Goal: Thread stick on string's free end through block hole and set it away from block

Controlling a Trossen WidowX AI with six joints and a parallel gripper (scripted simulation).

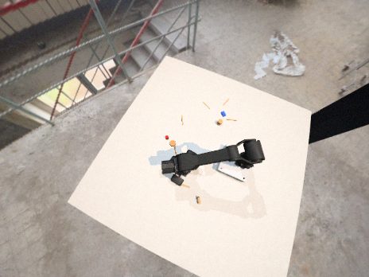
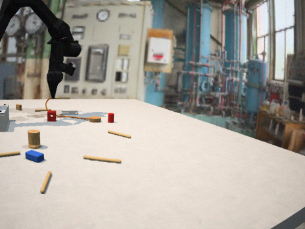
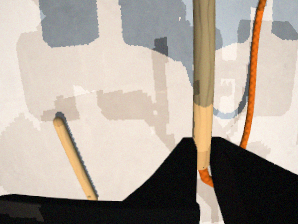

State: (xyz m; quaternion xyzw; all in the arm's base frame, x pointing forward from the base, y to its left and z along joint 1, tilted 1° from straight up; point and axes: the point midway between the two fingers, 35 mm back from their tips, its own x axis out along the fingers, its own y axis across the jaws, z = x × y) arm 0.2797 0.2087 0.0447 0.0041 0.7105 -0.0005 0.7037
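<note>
Right now the stick is 2 cm ahead of my gripper tip. Also, from my gripper tip: round wooden button 15 cm ahead, 11 cm to the right, 5 cm below; then wooden block 16 cm behind, 11 cm to the left, 5 cm below; then red block 1 cm behind, 11 cm to the right, 5 cm below.
</note>
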